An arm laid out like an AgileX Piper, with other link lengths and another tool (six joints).
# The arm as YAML. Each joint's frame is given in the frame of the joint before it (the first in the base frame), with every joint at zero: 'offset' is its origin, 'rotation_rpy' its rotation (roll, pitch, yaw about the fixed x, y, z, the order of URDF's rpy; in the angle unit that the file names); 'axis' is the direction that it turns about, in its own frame. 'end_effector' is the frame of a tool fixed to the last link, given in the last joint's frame.
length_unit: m
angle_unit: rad
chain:
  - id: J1
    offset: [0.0, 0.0, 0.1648]
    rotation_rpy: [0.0, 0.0, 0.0]
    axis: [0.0, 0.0, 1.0]
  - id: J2
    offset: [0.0, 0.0, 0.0]
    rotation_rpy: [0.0, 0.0, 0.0]
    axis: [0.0, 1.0, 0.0]
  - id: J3
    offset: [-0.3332, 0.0, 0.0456]
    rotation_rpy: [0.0, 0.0, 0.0]
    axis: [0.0, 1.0, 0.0]
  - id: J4
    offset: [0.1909, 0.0, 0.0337]
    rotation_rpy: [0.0, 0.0, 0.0]
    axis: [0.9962, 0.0, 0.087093]
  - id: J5
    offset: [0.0, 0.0, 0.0]
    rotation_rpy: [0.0, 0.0, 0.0]
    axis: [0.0, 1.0, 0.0]
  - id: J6
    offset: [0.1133, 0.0, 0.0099]
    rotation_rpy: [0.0, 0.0, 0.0]
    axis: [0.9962, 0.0, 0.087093]
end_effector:
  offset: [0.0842, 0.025, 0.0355]
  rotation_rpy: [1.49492, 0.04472, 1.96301]
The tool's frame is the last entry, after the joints.
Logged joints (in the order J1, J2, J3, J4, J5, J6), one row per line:
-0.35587, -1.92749, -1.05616, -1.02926, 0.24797, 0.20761
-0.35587, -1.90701, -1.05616, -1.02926, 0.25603, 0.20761
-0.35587, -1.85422, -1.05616, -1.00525, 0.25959, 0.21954
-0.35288, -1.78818, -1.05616, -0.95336, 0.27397, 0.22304
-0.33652, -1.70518, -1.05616, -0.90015, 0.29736, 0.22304
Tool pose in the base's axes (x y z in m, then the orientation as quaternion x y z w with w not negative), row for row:
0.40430, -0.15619, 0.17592, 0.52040, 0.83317, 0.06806, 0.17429
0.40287, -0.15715, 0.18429, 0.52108, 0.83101, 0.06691, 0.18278
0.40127, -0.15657, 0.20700, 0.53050, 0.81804, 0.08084, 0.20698
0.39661, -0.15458, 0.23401, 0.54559, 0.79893, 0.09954, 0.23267
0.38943, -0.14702, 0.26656, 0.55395, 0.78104, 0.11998, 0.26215
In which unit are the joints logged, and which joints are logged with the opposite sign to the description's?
The joints are logged in radians. Opposite sign: J2.
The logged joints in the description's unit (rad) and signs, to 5 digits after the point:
-0.35587, 1.92749, -1.05616, -1.02926, 0.24797, 0.20761
-0.35587, 1.90701, -1.05616, -1.02926, 0.25603, 0.20761
-0.35587, 1.85422, -1.05616, -1.00525, 0.25959, 0.21954
-0.35288, 1.78818, -1.05616, -0.95336, 0.27397, 0.22304
-0.33652, 1.70518, -1.05616, -0.90015, 0.29736, 0.22304

